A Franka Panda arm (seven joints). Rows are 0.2 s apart.
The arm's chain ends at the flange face. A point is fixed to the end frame.
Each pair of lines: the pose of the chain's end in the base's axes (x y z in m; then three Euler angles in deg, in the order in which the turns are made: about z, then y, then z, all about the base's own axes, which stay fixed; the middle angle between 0 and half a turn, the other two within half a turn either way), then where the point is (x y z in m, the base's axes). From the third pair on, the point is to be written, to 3 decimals.
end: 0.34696, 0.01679, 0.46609, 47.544, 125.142, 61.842
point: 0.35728 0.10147 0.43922
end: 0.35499, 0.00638, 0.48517, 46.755, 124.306, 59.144
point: 0.36908 0.09077 0.45911
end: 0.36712, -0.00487, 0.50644, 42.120, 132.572, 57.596
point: 0.379 0.075 0.467
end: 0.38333, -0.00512, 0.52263, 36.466, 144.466, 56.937
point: 0.387 0.065 0.467
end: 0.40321, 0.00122, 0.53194, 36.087, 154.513, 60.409
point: 0.398 0.062 0.467
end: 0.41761, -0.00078, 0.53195, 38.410, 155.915, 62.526
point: 0.410 0.059 0.466
